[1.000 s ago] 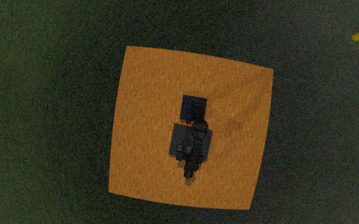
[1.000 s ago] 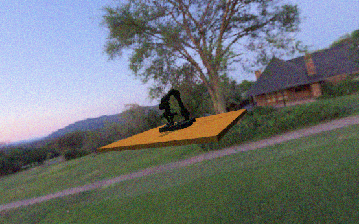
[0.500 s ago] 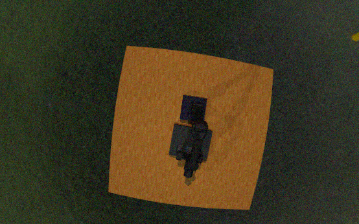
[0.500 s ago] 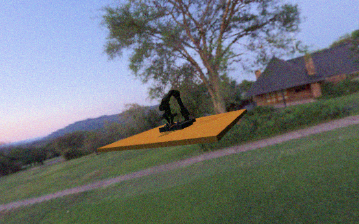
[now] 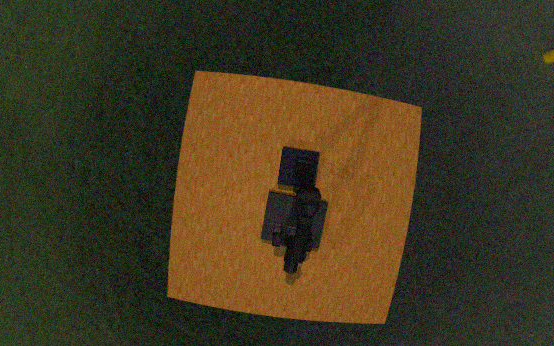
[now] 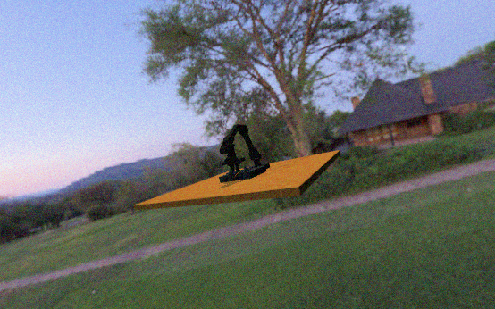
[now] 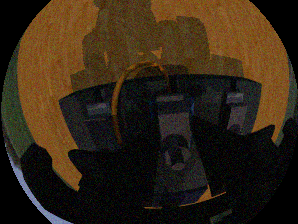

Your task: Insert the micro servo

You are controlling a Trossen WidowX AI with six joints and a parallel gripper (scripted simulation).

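The robot deck lies 12 cm behind my gripper tip, 3 cm to the left of it and 3 cm below it.
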